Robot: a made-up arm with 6 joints.
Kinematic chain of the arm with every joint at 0, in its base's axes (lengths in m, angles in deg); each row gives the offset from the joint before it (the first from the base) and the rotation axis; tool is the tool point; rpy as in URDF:
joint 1: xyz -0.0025 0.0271 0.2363 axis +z
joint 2: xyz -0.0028 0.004 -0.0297 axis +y
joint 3: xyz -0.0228 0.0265 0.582 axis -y
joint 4: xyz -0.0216 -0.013 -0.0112 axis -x
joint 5: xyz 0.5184 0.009 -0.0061 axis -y
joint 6: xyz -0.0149 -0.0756 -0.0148 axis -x
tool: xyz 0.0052 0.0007 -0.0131 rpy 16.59 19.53 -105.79
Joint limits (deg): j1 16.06..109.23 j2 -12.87..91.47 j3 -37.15..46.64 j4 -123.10..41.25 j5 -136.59..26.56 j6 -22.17..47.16
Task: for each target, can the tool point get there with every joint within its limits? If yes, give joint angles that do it. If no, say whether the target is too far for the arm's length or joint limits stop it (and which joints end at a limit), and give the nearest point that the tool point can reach.
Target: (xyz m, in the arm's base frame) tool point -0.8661 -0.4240 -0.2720
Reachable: no: joint limits stop it (at a limit: joint 1, joint 2, joint 3, joint 4, joint 5) | nearest point -0.1572 0.2101 -0.1400 | short by 0.960 m
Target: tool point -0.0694 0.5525 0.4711
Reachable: yes | joints 101.35 17.65 -23.44 17.13 -122.61 -12.36
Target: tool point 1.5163 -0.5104 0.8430
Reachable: no: too far | nearest point 0.8772 0.2150 0.6427 | short by 0.987 m
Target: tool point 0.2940 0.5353 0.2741
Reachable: yes | joints 54.93 36.57 -11.37 -91.93 -12.74 33.87
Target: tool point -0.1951 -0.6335 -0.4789
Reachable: no: joint limits stop it (at a limit: joint 1, joint 2, joint 3, joint 5, joint 6) | nearest point 0.2350 0.0370 -0.1456 | short by 0.863 m
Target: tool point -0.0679 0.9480 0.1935
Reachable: yes | joints 97.56 67.28 35.59 -7.52 -101.71 33.67
